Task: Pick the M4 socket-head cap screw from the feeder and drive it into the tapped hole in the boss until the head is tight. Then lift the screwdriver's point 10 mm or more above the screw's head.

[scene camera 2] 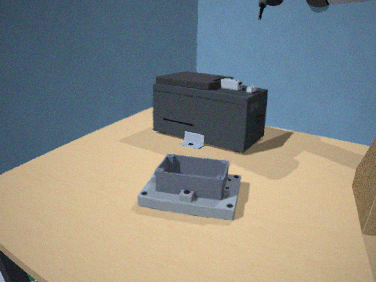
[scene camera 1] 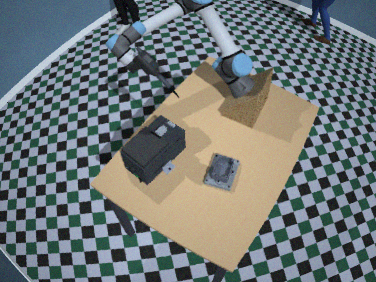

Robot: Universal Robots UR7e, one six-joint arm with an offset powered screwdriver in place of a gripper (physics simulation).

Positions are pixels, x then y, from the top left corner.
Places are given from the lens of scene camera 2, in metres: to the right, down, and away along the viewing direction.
grey base plate (scene camera 2: 203, 207): 0.03, 0.11, 0.49
screw feeder (scene camera 2: 227, 125): 0.10, -0.04, 0.74
The marked spots on the screw feeder and the grey base plate are 0.30 m apart.
